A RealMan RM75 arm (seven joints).
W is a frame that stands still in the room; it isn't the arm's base.
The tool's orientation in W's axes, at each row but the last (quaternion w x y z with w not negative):
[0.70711 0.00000 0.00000 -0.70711]
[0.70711 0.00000 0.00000 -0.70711]
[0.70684 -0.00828 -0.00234 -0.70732]
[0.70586 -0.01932 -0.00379 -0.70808]
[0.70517 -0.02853 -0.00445 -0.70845]
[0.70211 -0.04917 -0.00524 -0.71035]
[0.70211 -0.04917 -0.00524 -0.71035]
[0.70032 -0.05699 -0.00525 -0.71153]
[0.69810 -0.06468 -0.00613 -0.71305]
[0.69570 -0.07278 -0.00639 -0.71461]
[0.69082 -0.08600 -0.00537 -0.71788]
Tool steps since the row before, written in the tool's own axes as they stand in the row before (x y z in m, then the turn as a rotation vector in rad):
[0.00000 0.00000 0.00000 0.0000 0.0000 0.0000]
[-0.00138 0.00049 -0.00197 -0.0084 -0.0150 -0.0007]
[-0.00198 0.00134 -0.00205 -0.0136 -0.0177 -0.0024]
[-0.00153 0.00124 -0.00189 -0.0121 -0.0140 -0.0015]
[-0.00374 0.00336 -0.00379 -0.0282 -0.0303 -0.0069]
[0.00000 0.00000 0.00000 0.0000 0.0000 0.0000]
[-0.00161 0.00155 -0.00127 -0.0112 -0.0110 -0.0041]
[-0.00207 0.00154 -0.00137 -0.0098 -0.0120 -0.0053]
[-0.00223 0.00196 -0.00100 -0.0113 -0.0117 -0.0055]
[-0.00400 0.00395 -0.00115 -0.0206 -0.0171 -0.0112]
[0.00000 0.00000 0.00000 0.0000 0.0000 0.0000]
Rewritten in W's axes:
[0.00000 0.00000 0.00000 0.0000 0.0000 0.0000]
[0.00049 0.00138 -0.00197 -0.0150 0.0084 -0.0007]
[0.00132 0.00195 -0.00209 -0.0177 0.0136 -0.0025]
[0.00120 0.00146 -0.00197 -0.0140 0.0121 -0.0016]
[0.00324 0.00354 -0.00407 -0.0304 0.0280 -0.0072]
[0.00000 0.00000 0.00000 0.0000 0.0000 0.0000]
[0.00148 0.00149 -0.00148 -0.0111 0.0110 -0.0043]
[0.00146 0.00191 -0.00166 -0.0122 0.0095 -0.0053]
[0.00191 0.00207 -0.00138 -0.0119 0.0110 -0.0056]
[0.00391 0.00372 -0.00195 -0.0176 0.0198 -0.0118]
[0.00000 0.00000 0.00000 0.0000 0.0000 0.0000]

